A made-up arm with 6 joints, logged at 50 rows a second.
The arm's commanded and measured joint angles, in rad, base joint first. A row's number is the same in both.
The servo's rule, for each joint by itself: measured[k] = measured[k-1] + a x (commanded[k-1-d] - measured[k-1]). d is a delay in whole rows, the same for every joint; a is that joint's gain. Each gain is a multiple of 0.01, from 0.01 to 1. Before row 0 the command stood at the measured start. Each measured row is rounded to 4 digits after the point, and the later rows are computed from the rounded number. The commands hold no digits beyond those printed.
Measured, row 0:
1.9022, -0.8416, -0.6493, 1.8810, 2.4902, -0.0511
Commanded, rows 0 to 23:
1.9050, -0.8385, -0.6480, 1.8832, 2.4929, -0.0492
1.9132, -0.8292, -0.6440, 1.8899, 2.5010, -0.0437
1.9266, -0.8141, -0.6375, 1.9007, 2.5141, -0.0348
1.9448, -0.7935, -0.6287, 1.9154, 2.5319, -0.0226
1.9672, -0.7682, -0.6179, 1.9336, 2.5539, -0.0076
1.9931, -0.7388, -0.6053, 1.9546, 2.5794, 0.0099
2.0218, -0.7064, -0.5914, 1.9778, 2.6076, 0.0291
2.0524, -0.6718, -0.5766, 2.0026, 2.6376, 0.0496
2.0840, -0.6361, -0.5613, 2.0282, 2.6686, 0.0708
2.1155, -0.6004, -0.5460, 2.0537, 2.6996, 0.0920
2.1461, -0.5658, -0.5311, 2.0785, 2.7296, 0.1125
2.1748, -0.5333, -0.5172, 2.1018, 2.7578, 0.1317
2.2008, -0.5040, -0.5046, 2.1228, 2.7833, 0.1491
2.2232, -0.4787, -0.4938, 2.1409, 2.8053, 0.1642
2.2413, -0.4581, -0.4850, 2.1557, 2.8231, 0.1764
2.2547, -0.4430, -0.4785, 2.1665, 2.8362, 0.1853
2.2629, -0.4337, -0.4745, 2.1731, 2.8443, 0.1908
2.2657, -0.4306, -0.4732, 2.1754, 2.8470, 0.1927
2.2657, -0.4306, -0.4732, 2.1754, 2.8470, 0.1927
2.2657, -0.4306, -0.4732, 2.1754, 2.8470, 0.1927
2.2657, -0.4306, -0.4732, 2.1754, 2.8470, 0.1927
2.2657, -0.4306, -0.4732, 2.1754, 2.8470, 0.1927
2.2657, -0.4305, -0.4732, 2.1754, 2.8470, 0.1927
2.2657, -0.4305, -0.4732, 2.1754, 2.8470, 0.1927
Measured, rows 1 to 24:
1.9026, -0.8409, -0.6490, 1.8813, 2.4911, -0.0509
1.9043, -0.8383, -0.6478, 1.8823, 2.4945, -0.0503
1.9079, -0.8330, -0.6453, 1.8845, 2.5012, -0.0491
1.9138, -0.8243, -0.6413, 1.8882, 2.5116, -0.0470
1.9223, -0.8120, -0.6357, 1.8936, 2.5260, -0.0438
1.9336, -0.7959, -0.6284, 1.9009, 2.5442, -0.0395
1.9477, -0.7762, -0.6195, 1.9101, 2.5658, -0.0340
1.9645, -0.7532, -0.6092, 1.9212, 2.5902, -0.0273
1.9836, -0.7274, -0.5977, 1.9340, 2.6169, -0.0195
2.0047, -0.6995, -0.5853, 1.9484, 2.6450, -0.0106
2.0273, -0.6701, -0.5723, 1.9640, 2.6738, -0.0008
2.0509, -0.6400, -0.5591, 1.9805, 2.7024, 0.0098
2.0749, -0.6101, -0.5460, 1.9976, 2.7299, 0.0209
2.0986, -0.5812, -0.5335, 2.0148, 2.7555, 0.0324
2.1214, -0.5541, -0.5219, 2.0317, 2.7785, 0.0439
2.1427, -0.5297, -0.5115, 2.0479, 2.7981, 0.0552
2.1619, -0.5086, -0.5026, 2.0629, 2.8138, 0.0660
2.1785, -0.4914, -0.4955, 2.0764, 2.8251, 0.0761
2.1925, -0.4780, -0.4901, 2.0883, 2.8325, 0.0854
2.2042, -0.4676, -0.4860, 2.0988, 2.8374, 0.0940
2.2140, -0.4595, -0.4829, 2.1080, 2.8407, 0.1019
2.2223, -0.4531, -0.4806, 2.1161, 2.8428, 0.1092
2.2292, -0.4481, -0.4788, 2.1232, 2.8442, 0.1159
2.2350, -0.4442, -0.4775, 2.1295, 2.8452, 0.1220
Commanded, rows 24 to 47:
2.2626, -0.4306, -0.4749, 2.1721, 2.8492, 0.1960
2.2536, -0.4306, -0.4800, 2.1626, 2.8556, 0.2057
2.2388, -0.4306, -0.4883, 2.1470, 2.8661, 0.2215
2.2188, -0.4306, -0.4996, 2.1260, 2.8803, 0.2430
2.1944, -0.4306, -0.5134, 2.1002, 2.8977, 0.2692
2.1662, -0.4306, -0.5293, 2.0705, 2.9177, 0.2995
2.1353, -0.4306, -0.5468, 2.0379, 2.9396, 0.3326
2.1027, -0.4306, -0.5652, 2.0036, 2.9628, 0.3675
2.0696, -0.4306, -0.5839, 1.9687, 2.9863, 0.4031
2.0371, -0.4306, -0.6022, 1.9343, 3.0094, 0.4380
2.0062, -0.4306, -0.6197, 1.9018, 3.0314, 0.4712
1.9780, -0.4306, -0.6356, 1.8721, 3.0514, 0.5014
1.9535, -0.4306, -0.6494, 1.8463, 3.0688, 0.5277
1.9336, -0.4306, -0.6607, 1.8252, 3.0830, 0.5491
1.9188, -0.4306, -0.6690, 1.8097, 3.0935, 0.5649
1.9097, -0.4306, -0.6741, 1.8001, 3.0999, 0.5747
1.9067, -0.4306, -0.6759, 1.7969, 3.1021, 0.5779
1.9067, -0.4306, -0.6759, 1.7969, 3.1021, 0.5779
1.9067, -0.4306, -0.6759, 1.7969, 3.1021, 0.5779
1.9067, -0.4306, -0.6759, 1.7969, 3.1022, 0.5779
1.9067, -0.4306, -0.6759, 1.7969, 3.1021, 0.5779
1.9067, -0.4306, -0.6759, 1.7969, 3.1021, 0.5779
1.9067, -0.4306, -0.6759, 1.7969, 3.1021, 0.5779
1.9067, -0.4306, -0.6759, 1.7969, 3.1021, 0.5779
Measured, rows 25 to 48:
2.2394, -0.4412, -0.4769, 2.1346, 2.8466, 0.1279
2.2417, -0.4389, -0.4776, 2.1380, 2.8497, 0.1341
2.2412, -0.4371, -0.4802, 2.1391, 2.8553, 0.1411
2.2376, -0.4357, -0.4849, 2.1375, 2.8638, 0.1493
2.2307, -0.4346, -0.4917, 2.1330, 2.8753, 0.1589
2.2204, -0.4337, -0.5007, 2.1255, 2.8897, 0.1701
2.2068, -0.4330, -0.5118, 2.1150, 2.9067, 0.1831
2.1901, -0.4325, -0.5246, 2.1016, 2.9258, 0.1979
2.1708, -0.4321, -0.5388, 2.0857, 2.9464, 0.2143
2.1494, -0.4318, -0.5540, 2.0675, 2.9678, 0.2322
2.1265, -0.4315, -0.5698, 2.0476, 2.9894, 0.2513
2.1027, -0.4313, -0.5856, 2.0265, 3.0105, 0.2713
2.0788, -0.4311, -0.6009, 2.0049, 3.0303, 0.2918
2.0556, -0.4310, -0.6153, 1.9833, 3.0482, 0.3124
2.0337, -0.4309, -0.6282, 1.9625, 3.0636, 0.3326
2.0139, -0.4308, -0.6392, 1.9430, 3.0759, 0.3520
1.9967, -0.4308, -0.6480, 1.9255, 3.0848, 0.3701
1.9823, -0.4308, -0.6547, 1.9101, 3.0907, 0.3867
1.9702, -0.4308, -0.6598, 1.8965, 3.0946, 0.4020
1.9600, -0.4308, -0.6637, 1.8845, 3.0972, 0.4161
1.9515, -0.4308, -0.6666, 1.8740, 3.0989, 0.4290
1.9443, -0.4308, -0.6688, 1.8647, 3.1000, 0.4409
1.9383, -0.4308, -0.6705, 1.8566, 3.1007, 0.4519
1.9332, -0.4308, -0.6718, 1.8494, 3.1012, 0.4620

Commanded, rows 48 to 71:
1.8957, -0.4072, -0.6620, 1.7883, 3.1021, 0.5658
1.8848, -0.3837, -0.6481, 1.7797, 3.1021, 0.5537
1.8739, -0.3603, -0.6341, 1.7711, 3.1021, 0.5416
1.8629, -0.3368, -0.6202, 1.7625, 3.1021, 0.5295
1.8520, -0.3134, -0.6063, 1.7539, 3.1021, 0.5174
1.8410, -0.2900, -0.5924, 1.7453, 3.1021, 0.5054
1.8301, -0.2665, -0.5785, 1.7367, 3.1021, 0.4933
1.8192, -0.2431, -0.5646, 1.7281, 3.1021, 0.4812
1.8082, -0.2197, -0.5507, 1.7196, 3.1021, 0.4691
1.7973, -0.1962, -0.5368, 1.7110, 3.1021, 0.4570
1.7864, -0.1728, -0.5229, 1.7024, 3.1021, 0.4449
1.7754, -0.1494, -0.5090, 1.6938, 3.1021, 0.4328
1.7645, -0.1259, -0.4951, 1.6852, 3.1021, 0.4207
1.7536, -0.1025, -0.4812, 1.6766, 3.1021, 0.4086
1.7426, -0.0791, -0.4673, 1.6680, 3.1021, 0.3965
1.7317, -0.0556, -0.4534, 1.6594, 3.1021, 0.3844
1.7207, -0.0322, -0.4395, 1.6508, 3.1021, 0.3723
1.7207, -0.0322, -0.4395, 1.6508, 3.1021, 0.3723
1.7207, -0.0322, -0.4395, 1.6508, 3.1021, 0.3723
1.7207, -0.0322, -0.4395, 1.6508, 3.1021, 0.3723
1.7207, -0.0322, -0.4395, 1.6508, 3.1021, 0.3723
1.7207, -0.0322, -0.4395, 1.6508, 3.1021, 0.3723
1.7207, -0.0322, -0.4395, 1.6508, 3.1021, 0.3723
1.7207, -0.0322, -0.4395, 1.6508, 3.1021, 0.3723
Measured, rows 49 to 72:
1.9272, -0.4256, -0.6694, 1.8421, 3.1015, 0.4703
1.9204, -0.4164, -0.6643, 1.8346, 3.1017, 0.4770
1.9130, -0.4041, -0.6571, 1.8270, 3.1018, 0.4822
1.9050, -0.3893, -0.6482, 1.8193, 3.1019, 0.4860
1.8965, -0.3726, -0.6381, 1.8115, 3.1020, 0.4885
1.8876, -0.3544, -0.6271, 1.8036, 3.1020, 0.4899
1.8784, -0.3351, -0.6154, 1.7956, 3.1020, 0.4902
1.8689, -0.3149, -0.6032, 1.7875, 3.1020, 0.4895
1.8592, -0.2940, -0.5906, 1.7794, 3.1020, 0.4879
1.8493, -0.2725, -0.5777, 1.7712, 3.1020, 0.4854
1.8392, -0.2506, -0.5645, 1.7629, 3.1020, 0.4822
1.8290, -0.2283, -0.5512, 1.7546, 3.1020, 0.4782
1.8187, -0.2058, -0.5377, 1.7463, 3.1020, 0.4736
1.8083, -0.1831, -0.5241, 1.7379, 3.1020, 0.4684
1.7978, -0.1602, -0.5105, 1.7295, 3.1020, 0.4626
1.7872, -0.1372, -0.4968, 1.7211, 3.1020, 0.4563
1.7766, -0.1141, -0.4830, 1.7127, 3.1020, 0.4496
1.7677, -0.0961, -0.4726, 1.7053, 3.1020, 0.4434
1.7602, -0.0820, -0.4647, 1.6988, 3.1020, 0.4377
1.7539, -0.0710, -0.4587, 1.6930, 3.1020, 0.4325
1.7486, -0.0625, -0.4541, 1.6879, 3.1020, 0.4277
1.7441, -0.0558, -0.4506, 1.6834, 3.1020, 0.4233
1.7404, -0.0506, -0.4479, 1.6795, 3.1020, 0.4192
1.7372, -0.0466, -0.4459, 1.6761, 3.1020, 0.4154

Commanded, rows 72 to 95:
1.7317, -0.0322, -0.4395, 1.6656, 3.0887, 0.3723
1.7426, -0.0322, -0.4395, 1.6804, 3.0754, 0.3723
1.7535, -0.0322, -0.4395, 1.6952, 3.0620, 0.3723
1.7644, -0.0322, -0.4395, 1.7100, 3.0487, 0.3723
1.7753, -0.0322, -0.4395, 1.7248, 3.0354, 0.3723
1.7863, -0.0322, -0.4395, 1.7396, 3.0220, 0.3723
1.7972, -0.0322, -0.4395, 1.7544, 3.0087, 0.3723
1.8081, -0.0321, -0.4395, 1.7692, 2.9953, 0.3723
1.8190, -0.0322, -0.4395, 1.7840, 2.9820, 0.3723
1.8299, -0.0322, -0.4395, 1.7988, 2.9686, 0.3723
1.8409, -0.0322, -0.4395, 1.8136, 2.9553, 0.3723
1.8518, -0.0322, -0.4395, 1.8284, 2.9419, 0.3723
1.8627, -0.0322, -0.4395, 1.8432, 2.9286, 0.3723
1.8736, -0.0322, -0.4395, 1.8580, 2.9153, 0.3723
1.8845, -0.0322, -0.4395, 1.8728, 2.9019, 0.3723
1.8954, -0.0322, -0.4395, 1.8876, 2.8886, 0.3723
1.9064, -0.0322, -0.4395, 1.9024, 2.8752, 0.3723
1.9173, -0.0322, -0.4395, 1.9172, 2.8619, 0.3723
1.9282, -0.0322, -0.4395, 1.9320, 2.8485, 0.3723
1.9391, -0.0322, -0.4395, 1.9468, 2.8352, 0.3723
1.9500, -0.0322, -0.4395, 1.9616, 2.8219, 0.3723
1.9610, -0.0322, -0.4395, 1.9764, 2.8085, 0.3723
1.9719, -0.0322, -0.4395, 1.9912, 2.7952, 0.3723
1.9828, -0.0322, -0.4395, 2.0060, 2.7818, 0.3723
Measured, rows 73 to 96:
1.7363, -0.0434, -0.4444, 1.6748, 3.0975, 0.4120
1.7373, -0.0409, -0.4432, 1.6755, 3.0900, 0.4088
1.7399, -0.0390, -0.4423, 1.6779, 3.0805, 0.4059
1.7438, -0.0375, -0.4416, 1.6818, 3.0697, 0.4032
1.7488, -0.0363, -0.4411, 1.6870, 3.0580, 0.4007
1.7548, -0.0354, -0.4407, 1.6933, 3.0458, 0.3984
1.7616, -0.0347, -0.4404, 1.7006, 3.0332, 0.3963
1.7690, -0.0341, -0.4402, 1.7088, 3.0203, 0.3944
1.7770, -0.0337, -0.4400, 1.7178, 3.0073, 0.3926
1.7855, -0.0334, -0.4399, 1.7275, 2.9941, 0.3910
1.7944, -0.0331, -0.4398, 1.7378, 2.9809, 0.3895
1.8036, -0.0329, -0.4397, 1.7487, 2.9676, 0.3881
1.8131, -0.0327, -0.4397, 1.7600, 2.9543, 0.3868
1.8228, -0.0326, -0.4397, 1.7718, 2.9410, 0.3856
1.8327, -0.0325, -0.4397, 1.7839, 2.9277, 0.3845
1.8427, -0.0324, -0.4397, 1.7963, 2.9144, 0.3835
1.8529, -0.0324, -0.4397, 1.8090, 2.9011, 0.3826
1.8632, -0.0324, -0.4397, 1.8220, 2.8878, 0.3818
1.8736, -0.0324, -0.4397, 1.8352, 2.8744, 0.3810
1.8841, -0.0324, -0.4397, 1.8486, 2.8611, 0.3803
1.8946, -0.0324, -0.4397, 1.8622, 2.8478, 0.3797
1.9052, -0.0324, -0.4397, 1.8759, 2.8344, 0.3791
1.9159, -0.0324, -0.4397, 1.8897, 2.8211, 0.3786
1.9266, -0.0324, -0.4397, 1.9037, 2.8077, 0.3781

